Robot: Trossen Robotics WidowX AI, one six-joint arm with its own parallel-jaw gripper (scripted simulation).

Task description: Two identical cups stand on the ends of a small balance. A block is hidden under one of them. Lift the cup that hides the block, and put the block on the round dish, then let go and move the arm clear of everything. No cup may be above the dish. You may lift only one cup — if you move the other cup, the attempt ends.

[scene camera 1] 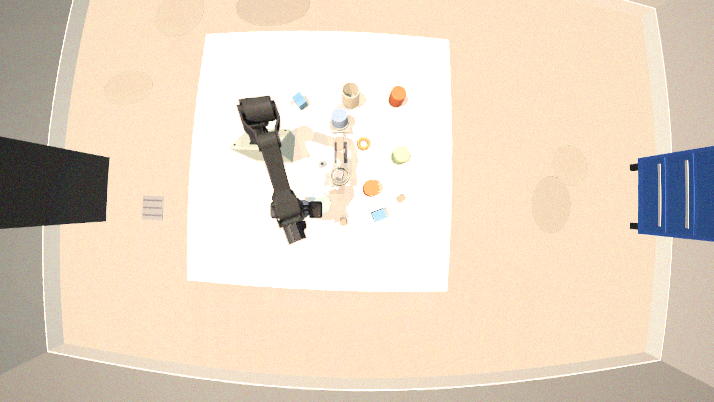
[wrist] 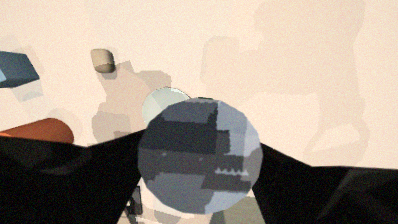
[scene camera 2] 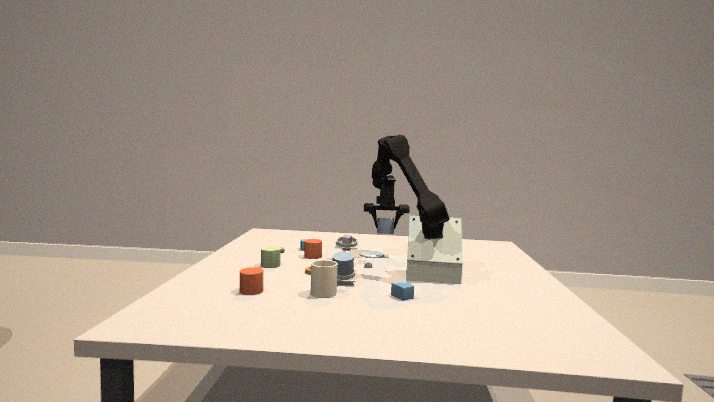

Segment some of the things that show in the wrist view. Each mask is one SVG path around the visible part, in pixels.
My gripper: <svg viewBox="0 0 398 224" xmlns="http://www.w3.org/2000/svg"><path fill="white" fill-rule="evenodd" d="M260 142L263 158L259 178L251 189L265 224L398 224L398 169L345 165L311 166ZM145 129L87 147L71 143L0 135L0 224L117 224L142 177L138 169L138 150L140 139Z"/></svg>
A blue-grey cup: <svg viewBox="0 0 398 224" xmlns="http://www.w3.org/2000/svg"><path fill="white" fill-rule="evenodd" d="M195 97L169 105L148 123L139 143L138 169L147 190L162 204L183 214L208 215L228 209L249 193L259 178L263 153L259 132L243 112L221 100Z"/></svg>
